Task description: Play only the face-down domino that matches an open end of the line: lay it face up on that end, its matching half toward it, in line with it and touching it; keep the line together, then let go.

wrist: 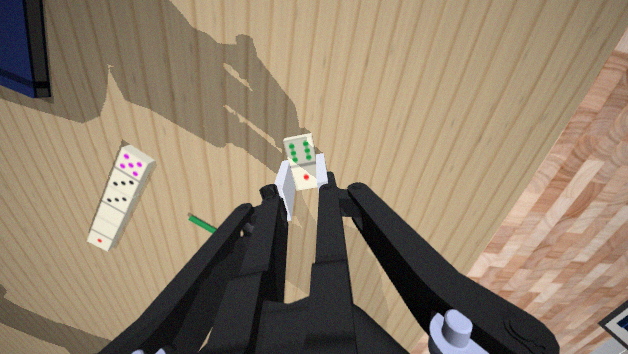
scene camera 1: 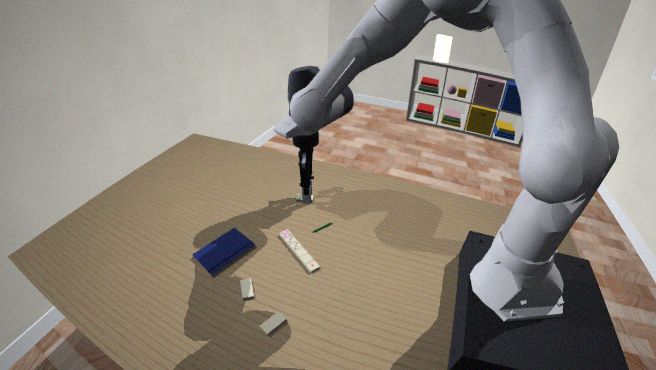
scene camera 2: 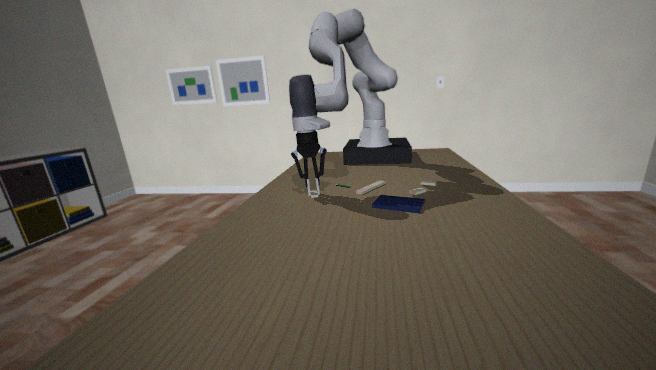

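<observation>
A face-up domino (scene camera 1: 299, 197) (wrist: 300, 149) with a green six and a red one lies between the fingers of my gripper (scene camera 1: 306, 198) (scene camera 2: 313, 193) (wrist: 305, 169), which is shut on it at about table height. The line of dominoes (scene camera 1: 300, 252) (scene camera 2: 371, 187) (wrist: 114, 215) lies together in front of it; in the wrist view it runs from a magenta five through black threes and blanks to a red one. Two plain-backed face-down dominoes lie apart, a nearer one (scene camera 1: 273, 324) (scene camera 2: 428, 184) and another one (scene camera 1: 247, 289) (scene camera 2: 418, 191); their values are hidden.
A dark blue book (scene camera 1: 224, 251) (scene camera 2: 398, 203) (wrist: 20, 50) lies beside the line. A green pencil (scene camera 1: 322, 227) (scene camera 2: 343, 186) (wrist: 202, 223) lies between the line and my gripper. The arm's black base (scene camera 1: 545, 345) (scene camera 2: 377, 154) stands at the table's end.
</observation>
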